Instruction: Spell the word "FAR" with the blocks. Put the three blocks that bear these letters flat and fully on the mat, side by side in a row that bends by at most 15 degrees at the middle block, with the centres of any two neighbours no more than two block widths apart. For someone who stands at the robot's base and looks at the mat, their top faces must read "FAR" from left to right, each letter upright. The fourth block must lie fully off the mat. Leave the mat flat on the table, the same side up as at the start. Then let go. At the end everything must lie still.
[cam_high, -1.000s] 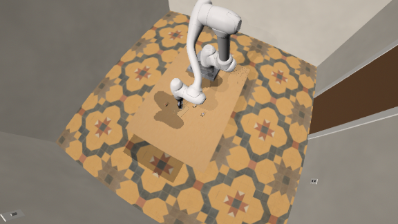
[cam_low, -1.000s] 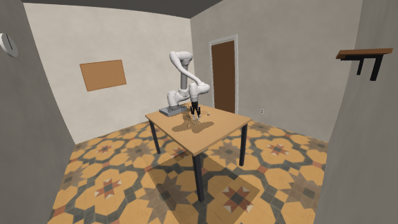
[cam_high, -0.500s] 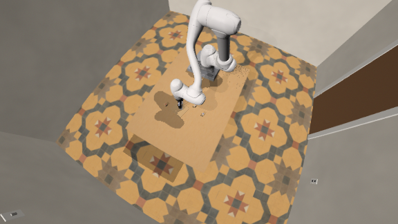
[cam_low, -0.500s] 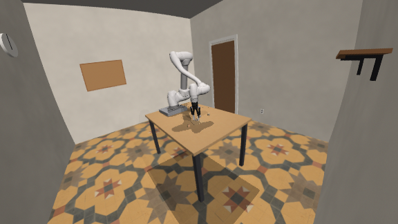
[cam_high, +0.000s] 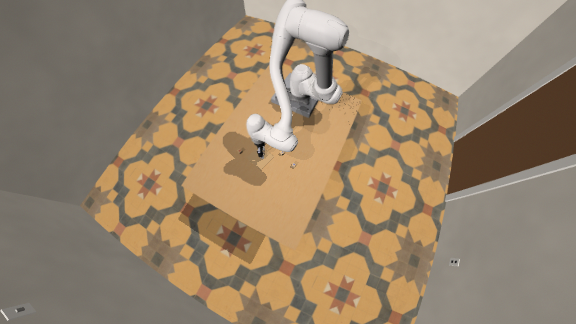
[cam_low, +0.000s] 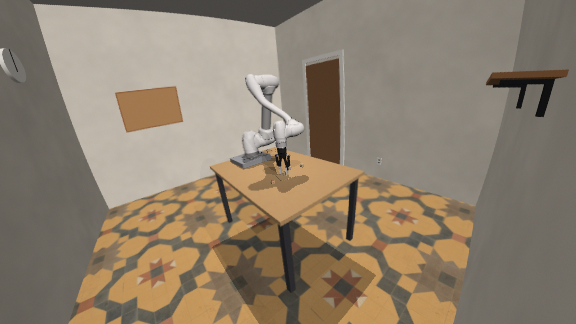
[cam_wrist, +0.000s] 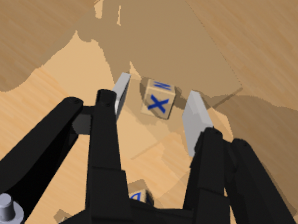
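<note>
Right now the tan mat is 3 cm ahead of my hand, 1 cm to the right of it and 4 cm below it. The rest, counted from my hand: R block: 3 cm ahead, 16 cm to the right, 3 cm below.
</note>
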